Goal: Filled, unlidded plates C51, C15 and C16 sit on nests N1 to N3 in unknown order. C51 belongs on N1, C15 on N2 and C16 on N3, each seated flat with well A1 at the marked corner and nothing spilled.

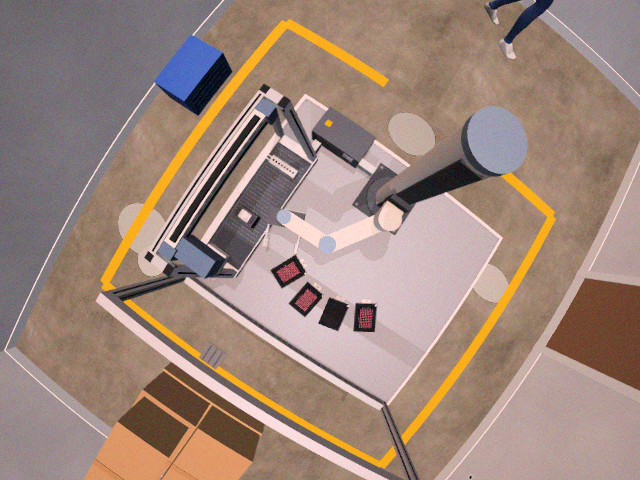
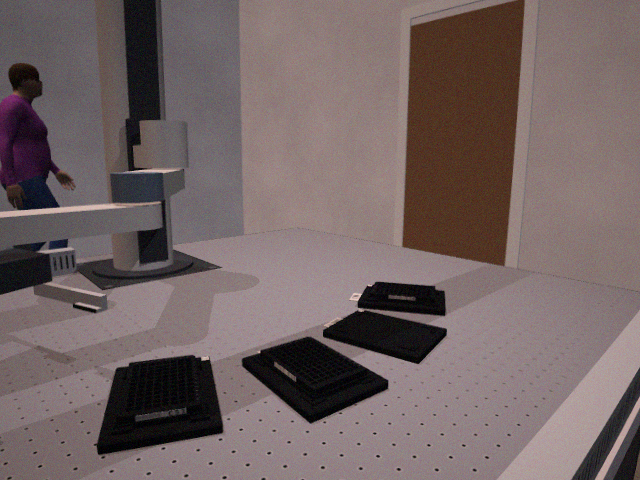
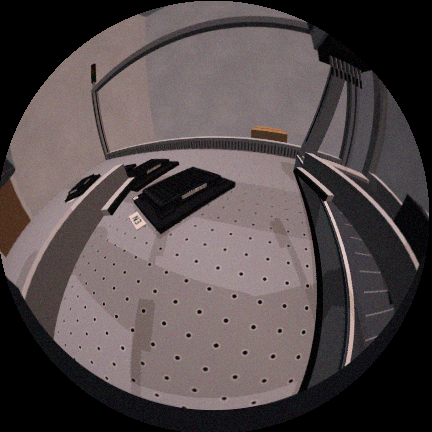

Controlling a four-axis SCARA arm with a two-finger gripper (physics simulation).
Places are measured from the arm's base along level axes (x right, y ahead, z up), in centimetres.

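Where they show: gripper, fingertip midpoint: [image 1: 279, 249] [image 2: 42, 324] [image 3: 215, 159]; arm's base, link origin: [image 2: 144, 270].
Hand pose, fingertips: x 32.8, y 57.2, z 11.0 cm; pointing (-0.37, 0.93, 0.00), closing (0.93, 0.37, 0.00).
Each offset is from my fingertips to the centre of the thing. "*": to the spot under its first point. Level surfaces: height alone.
My gripper [image 1: 281, 246] [image 3: 215, 159] is open and empty, with both fingers above the deck beside the gantry tray. A filled plate {dy +8.5, dx -10.1, dz -7.8 cm} [image 1: 287, 271] [image 2: 162, 384] [image 3: 182, 184] with red wells sits on the nest labelled N3, ahead of the gripper. A second plate {dy +15.9, dx -27.0, dz -7.8 cm} [image 1: 305, 298] [image 2: 312, 361] [image 3: 153, 167] sits on the neighbouring nest. The third nest {dy +14.1, dx -44.6, dz -9.0 cm} [image 1: 333, 314] [image 2: 385, 333] is bare. The last plate {dy +5.8, dx -60.8, dz -7.8 cm} [image 1: 365, 316] [image 2: 403, 290] sits on the fourth nest. All three plates look flat. Their codes, and the well A1 corners, are not readable. No spill shows.
The gantry beam {dy -12.2, dx +31.5, dz +40.4 cm} [image 1: 214, 178] stands over a slatted tray {dz -4.9 cm} [image 1: 268, 180] [image 3: 367, 265] left of the arm, holding a small dark block {* dy -5.4, dx +23.1, dz +2.3 cm} [image 1: 248, 215]. A grey box {* dy -68.0, dx +7.0, dz +1.7 cm} [image 1: 343, 135] stands behind. The arm's column [image 1: 439, 160] [image 2: 143, 67] rises from the deck. A person [image 1: 522, 25] [image 2: 25, 134] stands beyond.
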